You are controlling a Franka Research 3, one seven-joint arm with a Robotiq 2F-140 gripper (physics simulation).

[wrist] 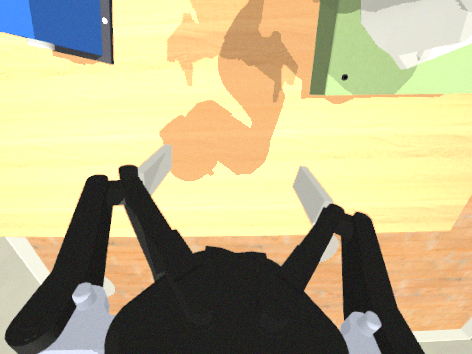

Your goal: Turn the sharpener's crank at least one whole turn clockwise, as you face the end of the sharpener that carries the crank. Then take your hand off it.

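Observation:
The sharpener appears to be the pale grey-white body [420, 30] on a green block base [445, 77] with a small dark hole in its top face, at the upper right of the wrist view. It is cut off by the frame's edge, and its crank does not show. My gripper [235, 166] is open with nothing between its fingers. It hangs over the wooden table near its edge, apart from the sharpener, which lies up and to the right of the fingers in the view.
A blue object [70, 25] with a dark rim is partly in view at the upper left. The light wooden table [60, 125] carries shadows between it and the green base. The table's edge runs across behind the gripper, with brown patterned flooring [425, 285] below.

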